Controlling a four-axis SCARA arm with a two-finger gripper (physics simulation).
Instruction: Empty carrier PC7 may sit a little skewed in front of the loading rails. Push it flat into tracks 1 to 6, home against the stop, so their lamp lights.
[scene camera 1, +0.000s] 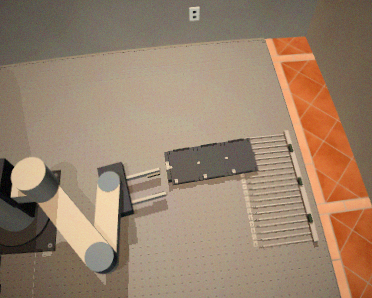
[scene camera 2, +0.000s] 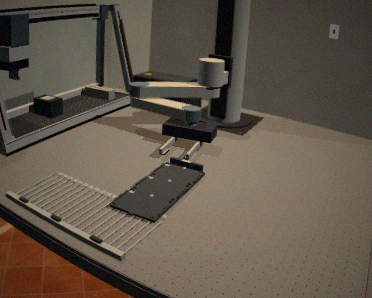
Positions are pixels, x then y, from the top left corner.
Labels:
my gripper: scene camera 1 162, 181; scene camera 2 173, 154
dark flat carrier: scene camera 1; scene camera 2
same spot on dark flat carrier: (scene camera 2: 151, 197) = (scene camera 1: 228, 156)

